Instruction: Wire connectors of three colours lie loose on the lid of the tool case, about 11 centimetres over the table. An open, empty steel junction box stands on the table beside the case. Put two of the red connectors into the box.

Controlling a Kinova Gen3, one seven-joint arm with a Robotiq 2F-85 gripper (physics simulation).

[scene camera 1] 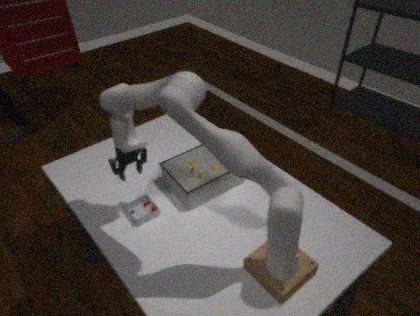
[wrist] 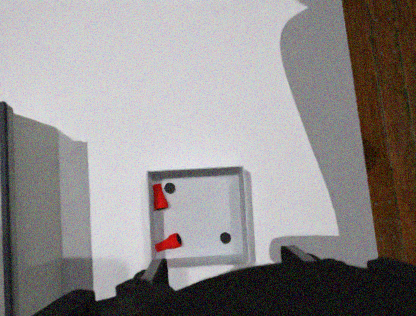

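Seen in the pictures: gripper, fingertip midpoint: (scene camera 1: pixel 131 176) (wrist: pixel 225 272); arm's base, link origin: (scene camera 1: pixel 280 266).
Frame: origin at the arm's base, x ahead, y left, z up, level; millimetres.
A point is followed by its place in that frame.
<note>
The grey steel junction box (scene camera 1: pixel 145 220) @(z -39, x 449, y 296 mm) (wrist: pixel 245 215) @(z -17, x 498, y 337 mm) stands on the table beside the tool case. Two red connectors lie inside it, apart from each other along the wall on the case side: one red connector (scene camera 1: pixel 154 209) @(z -40, x 484, y 244 mm) (wrist: pixel 160 197) @(z -39, x 484, y 246 mm) near a corner, the other red connector (scene camera 1: pixel 146 203) @(z -37, x 529, y 259 mm) (wrist: pixel 169 242) @(z -39, x 533, y 258 mm) nearer the fingers in the wrist view. My gripper (scene camera 1: pixel 132 174) @(z 152, x 506, y 300 mm) (wrist: pixel 225 272) @(z 152, x 506, y 300 mm) is open and empty, raised above the table near the box. On the case's lid (scene camera 1: pixel 181 178) @(z 57, x 493, y 110 mm) lie three yellow connectors (scene camera 1: pixel 190 163) @(z 64, x 549, y 39 mm) (scene camera 1: pixel 215 167) @(z 65, x 471, y -36 mm) (scene camera 1: pixel 200 175) @(z 70, x 456, y 43 mm) and an orange one (scene camera 1: pixel 192 169) @(z 63, x 513, y 49 mm).
The tool case (wrist: pixel 35 200) @(z 6, x 487, y 133 mm) rises well above the box, with a gap of table between them. The table edge (wrist: pixel 361 140) @(z -53, x 411, y 479 mm) runs along the box's other side. A red drawer cabinet (scene camera 1: pixel 42 37) and a dark shelf rack (scene camera 1: pixel 345 55) stand beyond the table.
</note>
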